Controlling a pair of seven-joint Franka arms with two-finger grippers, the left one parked.
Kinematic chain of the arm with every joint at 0, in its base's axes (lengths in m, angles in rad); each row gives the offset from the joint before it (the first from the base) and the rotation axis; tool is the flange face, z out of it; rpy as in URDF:
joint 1: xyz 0 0 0.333 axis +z
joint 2: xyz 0 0 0 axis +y
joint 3: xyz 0 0 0.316 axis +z
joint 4: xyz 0.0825 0 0 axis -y
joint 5: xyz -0.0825 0 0.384 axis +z
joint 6: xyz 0 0 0 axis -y
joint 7: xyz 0.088 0 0 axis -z
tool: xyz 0 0 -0.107 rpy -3.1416 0 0
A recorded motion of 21 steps. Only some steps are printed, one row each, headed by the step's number.
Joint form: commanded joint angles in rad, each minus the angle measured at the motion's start. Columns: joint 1, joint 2, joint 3, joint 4, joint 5, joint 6, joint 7.
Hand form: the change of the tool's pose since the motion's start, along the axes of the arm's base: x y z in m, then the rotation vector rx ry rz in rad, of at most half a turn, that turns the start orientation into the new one. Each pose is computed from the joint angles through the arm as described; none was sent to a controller.
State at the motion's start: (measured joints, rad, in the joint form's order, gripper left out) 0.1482 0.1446 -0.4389 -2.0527 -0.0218 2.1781 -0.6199
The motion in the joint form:
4: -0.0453 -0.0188 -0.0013 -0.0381 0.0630 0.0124 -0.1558
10: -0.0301 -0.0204 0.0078 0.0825 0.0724 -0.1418 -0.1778
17: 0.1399 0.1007 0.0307 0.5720 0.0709 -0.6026 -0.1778
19: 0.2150 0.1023 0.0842 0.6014 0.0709 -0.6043 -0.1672
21: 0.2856 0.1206 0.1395 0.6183 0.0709 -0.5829 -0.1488
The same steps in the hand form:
4: -0.0166 -0.0213 -0.0063 0.0617 -0.0050 0.0708
10: 0.0011 -0.0090 0.0356 0.0865 0.0222 0.1152
17: 0.0659 0.1175 0.1588 0.0688 0.1242 0.3273
19: 0.0699 0.1947 0.1688 0.0671 0.1049 0.4475
21: 0.0692 0.2713 0.1649 0.0648 0.0910 0.5560

